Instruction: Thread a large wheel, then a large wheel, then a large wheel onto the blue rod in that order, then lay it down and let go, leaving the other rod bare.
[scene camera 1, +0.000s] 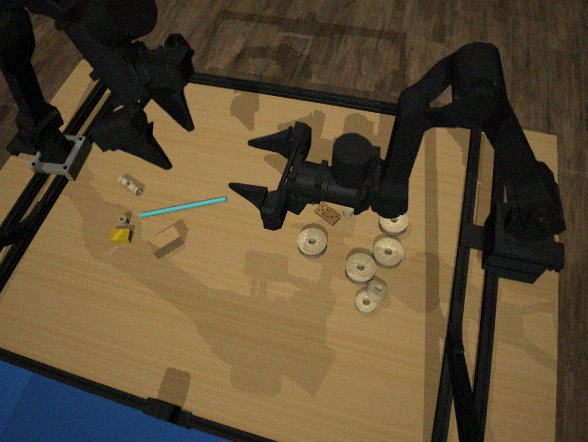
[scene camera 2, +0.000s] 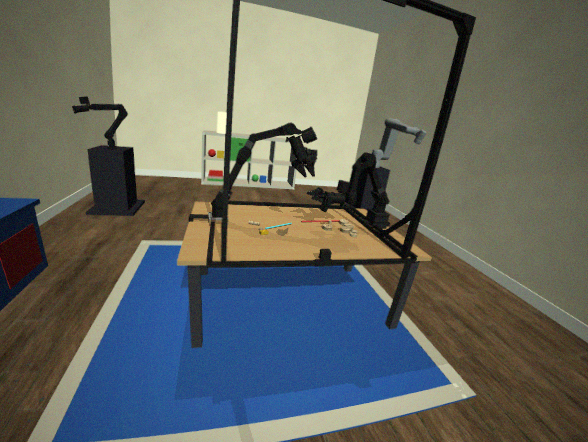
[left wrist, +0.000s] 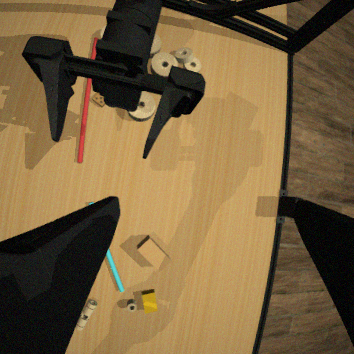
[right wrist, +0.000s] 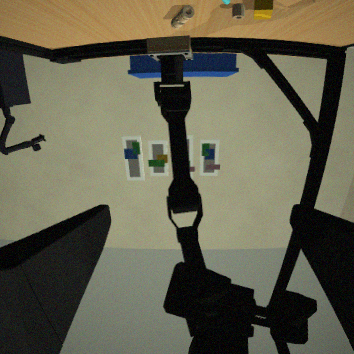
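Note:
The blue rod lies flat and bare on the table, at the left in scene camera 1. Several large pale wheels lie flat: one nearest the rod, and others farther right. The red rod lies bare; the right arm hides it in scene camera 1. My left gripper is open and empty, high above the table. My right gripper is open and empty, lower, beyond the blue rod's right end.
Two smaller wheels lie beside the large ones. A brown holed plate lies under the right wrist. A yellow block, a tan block, a small grey collar and a pale cylinder lie around the blue rod.

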